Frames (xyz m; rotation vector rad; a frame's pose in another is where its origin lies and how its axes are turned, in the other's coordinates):
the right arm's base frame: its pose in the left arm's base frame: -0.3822 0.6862 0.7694 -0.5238 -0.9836 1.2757
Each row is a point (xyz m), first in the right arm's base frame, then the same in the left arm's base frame.
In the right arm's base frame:
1: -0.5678 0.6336 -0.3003
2: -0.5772 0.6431 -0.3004
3: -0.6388 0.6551 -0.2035
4: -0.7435 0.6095 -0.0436
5: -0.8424 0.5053 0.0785
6: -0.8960 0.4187 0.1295
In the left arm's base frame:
1: -0.4677 0.3647 -0.0693
2: -0.4727 0.3582 -0.0799
3: -0.5594 0.2850 -0.0590
4: -0.6669 0.1445 0.0266
5: -0.7108 0.0015 0.1414
6: -0.7054 -0.0809 0.2198

